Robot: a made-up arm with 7 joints. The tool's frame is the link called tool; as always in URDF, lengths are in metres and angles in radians. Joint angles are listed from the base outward. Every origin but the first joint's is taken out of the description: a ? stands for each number. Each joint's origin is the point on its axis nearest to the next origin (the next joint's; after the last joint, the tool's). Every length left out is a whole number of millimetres.
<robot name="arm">
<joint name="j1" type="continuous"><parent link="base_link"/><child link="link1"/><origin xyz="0.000 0.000 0.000" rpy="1.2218 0.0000 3.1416"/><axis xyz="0 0 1"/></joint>
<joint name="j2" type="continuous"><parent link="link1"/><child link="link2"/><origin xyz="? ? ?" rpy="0.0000 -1.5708 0.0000"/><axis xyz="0 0 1"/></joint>
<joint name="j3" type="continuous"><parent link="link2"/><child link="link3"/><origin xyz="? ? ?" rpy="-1.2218 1.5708 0.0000"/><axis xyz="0 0 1"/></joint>
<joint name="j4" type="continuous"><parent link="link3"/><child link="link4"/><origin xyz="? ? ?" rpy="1.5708 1.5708 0.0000"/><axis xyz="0 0 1"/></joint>
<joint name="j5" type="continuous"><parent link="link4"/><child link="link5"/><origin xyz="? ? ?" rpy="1.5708 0.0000 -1.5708"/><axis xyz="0 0 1"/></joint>
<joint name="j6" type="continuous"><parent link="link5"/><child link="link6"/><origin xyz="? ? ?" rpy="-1.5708 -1.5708 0.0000"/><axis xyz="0 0 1"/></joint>
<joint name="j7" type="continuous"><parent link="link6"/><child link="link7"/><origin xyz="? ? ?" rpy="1.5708 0.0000 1.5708"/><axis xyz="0 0 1"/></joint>
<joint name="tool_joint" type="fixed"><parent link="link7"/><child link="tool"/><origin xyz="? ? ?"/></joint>
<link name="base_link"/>
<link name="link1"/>
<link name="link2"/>
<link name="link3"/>
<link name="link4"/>
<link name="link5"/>
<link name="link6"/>
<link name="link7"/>
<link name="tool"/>
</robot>
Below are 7 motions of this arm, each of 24 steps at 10 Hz.
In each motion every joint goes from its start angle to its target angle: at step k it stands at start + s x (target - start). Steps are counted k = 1, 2, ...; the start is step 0. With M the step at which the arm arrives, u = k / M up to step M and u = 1 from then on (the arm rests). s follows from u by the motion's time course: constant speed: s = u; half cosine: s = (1 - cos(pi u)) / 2; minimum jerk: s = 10 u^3 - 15 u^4 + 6 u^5.
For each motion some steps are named. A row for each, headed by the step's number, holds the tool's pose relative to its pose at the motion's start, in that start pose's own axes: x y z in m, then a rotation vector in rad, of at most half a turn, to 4 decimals.
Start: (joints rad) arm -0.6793 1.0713 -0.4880 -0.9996 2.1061 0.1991 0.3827
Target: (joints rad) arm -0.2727 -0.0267 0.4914 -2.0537 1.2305 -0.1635 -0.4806
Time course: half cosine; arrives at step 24
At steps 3, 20, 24:
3: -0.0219 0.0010 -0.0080 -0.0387 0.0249 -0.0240
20: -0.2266 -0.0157 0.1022 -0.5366 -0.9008 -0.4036
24: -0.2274 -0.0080 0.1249 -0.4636 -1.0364 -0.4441

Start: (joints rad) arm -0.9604 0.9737 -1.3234 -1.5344 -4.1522 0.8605 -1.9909
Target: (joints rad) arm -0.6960 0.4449 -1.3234 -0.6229 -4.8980 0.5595 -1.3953
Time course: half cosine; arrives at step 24
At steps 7, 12, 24:
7: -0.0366 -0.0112 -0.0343 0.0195 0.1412 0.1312
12: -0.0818 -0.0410 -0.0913 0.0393 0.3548 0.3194
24: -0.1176 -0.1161 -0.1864 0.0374 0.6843 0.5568

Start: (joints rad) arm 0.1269 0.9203 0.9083 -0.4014 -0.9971 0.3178 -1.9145
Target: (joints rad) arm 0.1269 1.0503 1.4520 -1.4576 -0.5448 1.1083 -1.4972
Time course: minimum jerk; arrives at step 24
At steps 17, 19, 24:
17: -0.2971 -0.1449 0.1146 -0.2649 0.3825 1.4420
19: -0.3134 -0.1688 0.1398 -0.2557 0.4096 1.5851
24: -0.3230 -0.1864 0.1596 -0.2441 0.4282 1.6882

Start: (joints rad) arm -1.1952 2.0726 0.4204 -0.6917 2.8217 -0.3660 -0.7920
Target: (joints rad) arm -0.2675 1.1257 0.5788 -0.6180 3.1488 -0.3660 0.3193
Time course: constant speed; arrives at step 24
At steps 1, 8, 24:
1: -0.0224 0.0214 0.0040 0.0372 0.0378 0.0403
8: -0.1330 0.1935 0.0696 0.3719 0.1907 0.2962
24: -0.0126 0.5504 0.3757 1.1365 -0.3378 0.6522

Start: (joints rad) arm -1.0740 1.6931 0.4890 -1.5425 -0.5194 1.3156 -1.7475
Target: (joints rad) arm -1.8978 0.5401 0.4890 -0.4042 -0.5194 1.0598 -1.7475
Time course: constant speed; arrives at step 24
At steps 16, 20, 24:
16: 0.3334 0.0193 0.1213 -0.3799 -1.0710 0.0435
20: 0.3664 0.0794 0.2375 -0.3198 -1.3493 0.0098
24: 0.3558 0.1435 0.3708 -0.1946 -1.6049 -0.0500

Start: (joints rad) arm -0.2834 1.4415 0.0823 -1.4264 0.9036 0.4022 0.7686
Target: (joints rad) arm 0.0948 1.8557 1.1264 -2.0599 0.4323 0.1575 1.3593
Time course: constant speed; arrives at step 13
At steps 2, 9, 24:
2: 0.0558 -0.0272 0.0323 -0.0897 -0.1644 -0.0249
9: 0.1849 -0.1691 0.1777 -0.5503 -0.6347 -0.2340
24: 0.1975 -0.2596 0.2706 -0.8971 -0.7999 -0.4216

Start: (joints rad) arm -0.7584 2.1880 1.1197 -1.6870 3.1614 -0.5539 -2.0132
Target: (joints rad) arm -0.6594 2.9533 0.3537 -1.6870 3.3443 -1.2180 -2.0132
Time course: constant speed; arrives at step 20
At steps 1, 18, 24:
1: -0.0022 -0.0189 -0.0056 -0.0164 0.0335 -0.0261
18: -0.0845 -0.2567 0.0037 -0.0570 0.3868 -0.7678
24: -0.0957 -0.2706 0.0107 -0.0291 0.3879 -0.8782

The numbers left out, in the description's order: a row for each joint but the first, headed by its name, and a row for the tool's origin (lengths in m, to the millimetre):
j2: 0.000 0.000 0.000
j3: -0.120 -0.331 0.000
j4: -0.040 0.000 0.000
j5: 0.311 0.038 0.000
j6: 0.000 0.000 0.000
j7: 0.000 0.000 0.000
tool: 0.000 0.000 0.000

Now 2 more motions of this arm.
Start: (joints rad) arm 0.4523 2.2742 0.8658 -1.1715 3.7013 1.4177 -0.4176
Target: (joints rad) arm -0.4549 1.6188 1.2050 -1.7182 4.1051 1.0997 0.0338
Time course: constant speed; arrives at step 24
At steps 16, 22, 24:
16: -0.1170 -0.2090 0.0388 -0.7685 0.0462 -0.1703
22: -0.1870 -0.2485 0.0614 -1.0172 0.2148 -0.2166
24: -0.2116 -0.2556 0.0692 -1.0886 0.2864 -0.2312

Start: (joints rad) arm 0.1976 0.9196 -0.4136 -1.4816 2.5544 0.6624 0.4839
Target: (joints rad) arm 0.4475 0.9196 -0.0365 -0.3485 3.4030 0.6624 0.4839
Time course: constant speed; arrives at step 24
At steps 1, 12, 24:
1: 0.0119 0.0030 0.0140 -0.0307 -0.0423 0.0448
12: 0.0907 0.0625 0.1992 -0.4675 -0.5039 0.4740
24: 0.0463 0.1707 0.4098 -1.1142 -0.9949 0.7454

